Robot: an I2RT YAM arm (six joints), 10 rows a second.
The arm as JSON. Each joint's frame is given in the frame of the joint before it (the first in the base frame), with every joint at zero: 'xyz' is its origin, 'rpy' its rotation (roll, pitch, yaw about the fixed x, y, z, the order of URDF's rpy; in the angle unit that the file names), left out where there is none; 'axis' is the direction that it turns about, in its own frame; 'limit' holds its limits. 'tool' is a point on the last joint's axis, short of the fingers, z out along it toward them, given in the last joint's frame.
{
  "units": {
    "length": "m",
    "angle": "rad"
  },
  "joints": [
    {
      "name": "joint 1",
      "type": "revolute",
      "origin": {
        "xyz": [
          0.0,
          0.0,
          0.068
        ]
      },
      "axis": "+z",
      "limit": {
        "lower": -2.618,
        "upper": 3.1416
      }
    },
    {
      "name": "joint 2",
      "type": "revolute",
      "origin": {
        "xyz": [
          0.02,
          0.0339,
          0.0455
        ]
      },
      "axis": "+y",
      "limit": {
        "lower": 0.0,
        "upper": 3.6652
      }
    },
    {
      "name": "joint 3",
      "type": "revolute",
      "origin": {
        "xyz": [
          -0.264,
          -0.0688,
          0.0
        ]
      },
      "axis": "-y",
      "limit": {
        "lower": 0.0,
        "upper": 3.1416
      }
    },
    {
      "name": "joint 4",
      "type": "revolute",
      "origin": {
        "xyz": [
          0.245,
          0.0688,
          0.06
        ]
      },
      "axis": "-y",
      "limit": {
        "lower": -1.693,
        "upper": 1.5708
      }
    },
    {
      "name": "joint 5",
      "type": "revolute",
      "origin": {
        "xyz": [
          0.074,
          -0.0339,
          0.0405
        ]
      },
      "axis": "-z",
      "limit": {
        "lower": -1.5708,
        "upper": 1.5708
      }
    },
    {
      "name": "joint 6",
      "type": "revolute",
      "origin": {
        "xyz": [
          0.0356,
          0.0,
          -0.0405
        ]
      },
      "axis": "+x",
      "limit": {
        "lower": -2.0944,
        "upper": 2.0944
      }
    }
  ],
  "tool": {
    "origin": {
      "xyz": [
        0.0,
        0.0,
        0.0
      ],
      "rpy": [
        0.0,
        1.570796,
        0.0
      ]
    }
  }
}
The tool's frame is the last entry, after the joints.
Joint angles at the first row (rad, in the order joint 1, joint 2, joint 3, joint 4, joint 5, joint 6):
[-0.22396, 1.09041, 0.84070, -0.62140, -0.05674, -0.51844]
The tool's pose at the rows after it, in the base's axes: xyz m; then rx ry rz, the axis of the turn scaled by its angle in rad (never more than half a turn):
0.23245 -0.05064 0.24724 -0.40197 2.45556 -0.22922
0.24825 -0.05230 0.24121 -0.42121 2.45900 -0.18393
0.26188 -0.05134 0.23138 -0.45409 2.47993 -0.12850
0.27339 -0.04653 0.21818 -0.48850 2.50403 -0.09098
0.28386 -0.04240 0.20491 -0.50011 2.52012 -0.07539
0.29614 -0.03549 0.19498 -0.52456 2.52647 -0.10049
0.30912 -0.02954 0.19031 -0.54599 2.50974 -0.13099
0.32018 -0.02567 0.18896 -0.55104 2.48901 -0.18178
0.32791 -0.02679 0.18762 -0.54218 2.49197 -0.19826
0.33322 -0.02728 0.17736 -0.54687 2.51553 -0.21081
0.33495 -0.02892 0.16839 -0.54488 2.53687 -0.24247
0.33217 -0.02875 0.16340 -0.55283 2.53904 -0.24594
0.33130 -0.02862 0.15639 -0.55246 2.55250 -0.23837
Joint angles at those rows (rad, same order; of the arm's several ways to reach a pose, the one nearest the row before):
[-0.22549, 1.17942, 0.84366, -0.57080, -0.07352, -0.52465]
[-0.22244, 1.25462, 0.87110, -0.53846, -0.10567, -0.52617]
[-0.21173, 1.32824, 0.89271, -0.52314, -0.13641, -0.53077]
[-0.18722, 1.39425, 0.89892, -0.49864, -0.14572, -0.52925]
[-0.16573, 1.45406, 0.89891, -0.45723, -0.14118, -0.51699]
[-0.13209, 1.51239, 0.91114, -0.41427, -0.10761, -0.51083]
[-0.10442, 1.56139, 0.93412, -0.36984, -0.07988, -0.50927]
[-0.08444, 1.59671, 0.95710, -0.32995, -0.04005, -0.50777]
[-0.08435, 1.62744, 0.98314, -0.32366, -0.02613, -0.50469]
[-0.08284, 1.66889, 0.98941, -0.30991, -0.01082, -0.50773]
[-0.08437, 1.69498, 0.98328, -0.29300, 0.01663, -0.51234]
[-0.08437, 1.69507, 0.96187, -0.27465, 0.01844, -0.51847]
[-0.08437, 1.70875, 0.94953, -0.26236, 0.01685, -0.51542]

